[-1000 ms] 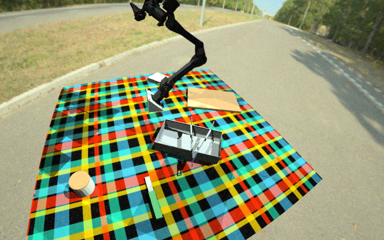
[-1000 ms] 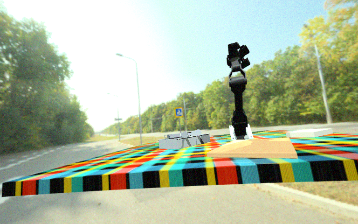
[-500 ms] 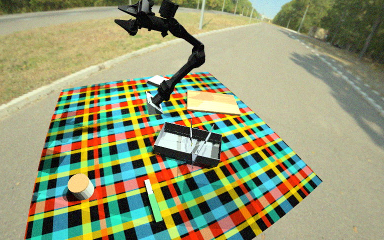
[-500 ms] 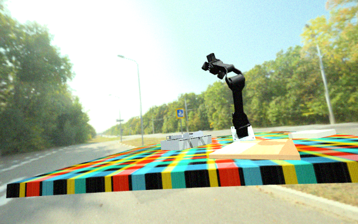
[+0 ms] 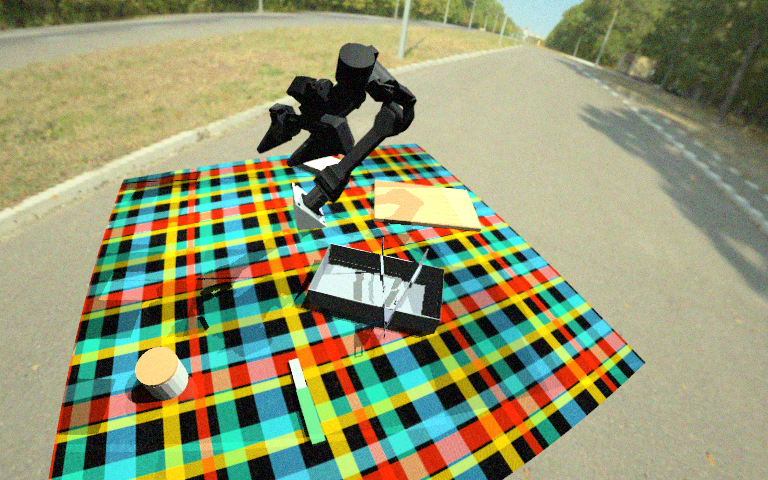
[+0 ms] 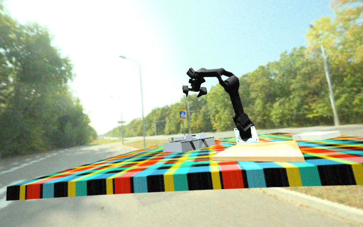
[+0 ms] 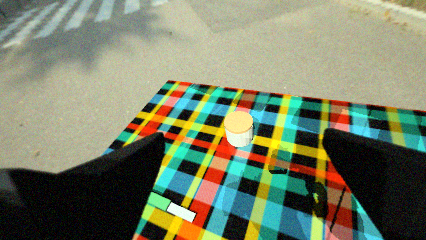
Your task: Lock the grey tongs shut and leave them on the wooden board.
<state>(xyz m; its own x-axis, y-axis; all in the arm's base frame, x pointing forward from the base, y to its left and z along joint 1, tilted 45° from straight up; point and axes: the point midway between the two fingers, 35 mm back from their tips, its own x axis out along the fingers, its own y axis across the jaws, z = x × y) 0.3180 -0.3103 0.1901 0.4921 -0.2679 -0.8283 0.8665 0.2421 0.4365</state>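
My gripper tip is now 350 mm above the roasting tin, 230 mm to the right of it and 10 mm short of it. From my gripper tip the other things lie so: wooden board (520 mm to the left, 370 mm below, 340 mm behind); then white flat block (660 mm behind, 370 mm below, 210 mm to the left).
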